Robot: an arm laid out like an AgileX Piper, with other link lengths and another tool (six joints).
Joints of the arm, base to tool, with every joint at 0 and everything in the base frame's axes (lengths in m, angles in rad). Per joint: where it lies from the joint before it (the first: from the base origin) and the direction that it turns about. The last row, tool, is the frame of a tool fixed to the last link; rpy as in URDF.
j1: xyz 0 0 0.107 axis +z
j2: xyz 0 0 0 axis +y
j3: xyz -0.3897 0 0.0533 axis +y
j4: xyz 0.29 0 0.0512 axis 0.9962 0 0.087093
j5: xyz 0 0 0 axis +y
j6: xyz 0.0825 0 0.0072 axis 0.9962 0 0.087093
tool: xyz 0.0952 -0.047 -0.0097 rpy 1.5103 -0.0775 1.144
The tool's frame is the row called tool.
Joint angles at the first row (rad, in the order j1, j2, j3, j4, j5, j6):
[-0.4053 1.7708 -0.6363 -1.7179 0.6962 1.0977]
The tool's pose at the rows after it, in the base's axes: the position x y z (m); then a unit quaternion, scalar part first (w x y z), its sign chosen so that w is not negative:
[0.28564 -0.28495 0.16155 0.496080 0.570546 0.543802 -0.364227]
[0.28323 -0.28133 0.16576 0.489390 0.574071 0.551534 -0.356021]
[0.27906 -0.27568 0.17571 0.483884 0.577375 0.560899 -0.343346]
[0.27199 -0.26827 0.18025 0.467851 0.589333 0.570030 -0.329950]
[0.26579 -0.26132 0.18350 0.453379 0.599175 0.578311 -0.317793]
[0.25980 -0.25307 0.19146 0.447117 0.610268 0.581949 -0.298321]
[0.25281 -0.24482 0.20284 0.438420 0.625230 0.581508 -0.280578]
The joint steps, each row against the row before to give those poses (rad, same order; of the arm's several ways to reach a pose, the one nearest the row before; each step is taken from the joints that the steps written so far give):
[0.0000 0.0000 0.0000 0.0079 0.0009 -0.0364]
[0.0000 -0.0287 0.0000 0.0519 -0.0280 -0.0613]
[0.0000 -0.0511 0.0000 0.0811 -0.0352 -0.0988]
[0.0000 -0.0452 0.0000 0.1267 -0.0328 -0.1215]
[0.0000 -0.0375 0.0000 0.1196 -0.0211 -0.1140]
[0.0000 -0.0523 0.0000 0.1205 -0.0221 -0.1114]
[0.0000 -0.0567 -0.0125 0.1578 0.0016 -0.1395]

